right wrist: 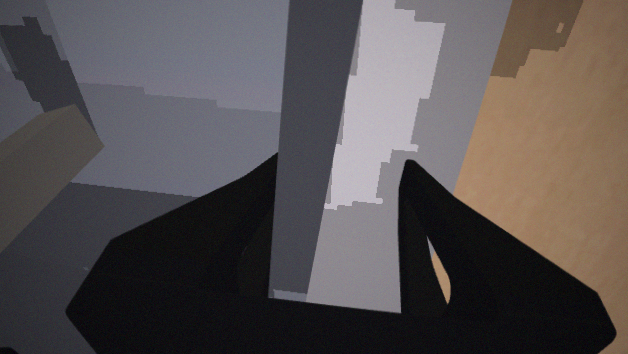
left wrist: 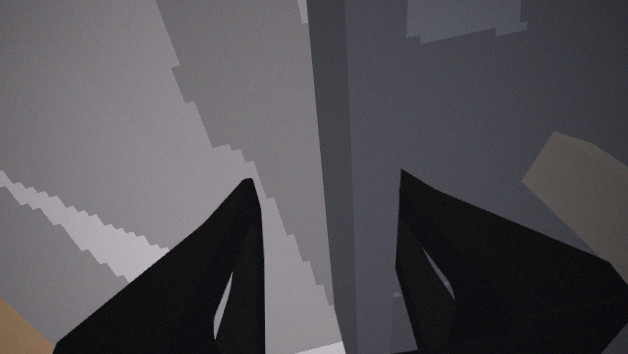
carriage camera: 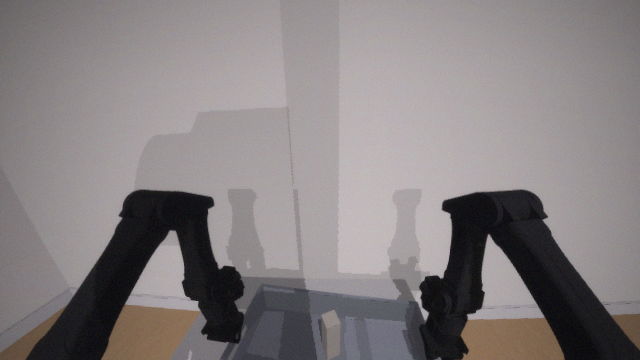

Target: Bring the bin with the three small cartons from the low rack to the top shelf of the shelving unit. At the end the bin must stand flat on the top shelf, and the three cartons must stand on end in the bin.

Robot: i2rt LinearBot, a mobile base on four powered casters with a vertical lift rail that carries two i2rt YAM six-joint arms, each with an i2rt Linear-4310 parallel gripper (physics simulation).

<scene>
I see my left gripper [carriage camera: 233,340], my right gripper [right wrist: 346,168], a grey bin [carriage camera: 277,315] and a light grey low rack [left wrist: 130,130].
The grey bin shows as well in the right wrist view [right wrist: 184,104] and in the left wrist view [left wrist: 465,103]. My left gripper also shows in the left wrist view [left wrist: 315,183]. The light grey low rack shows as well in the right wrist view [right wrist: 416,83].
</scene>
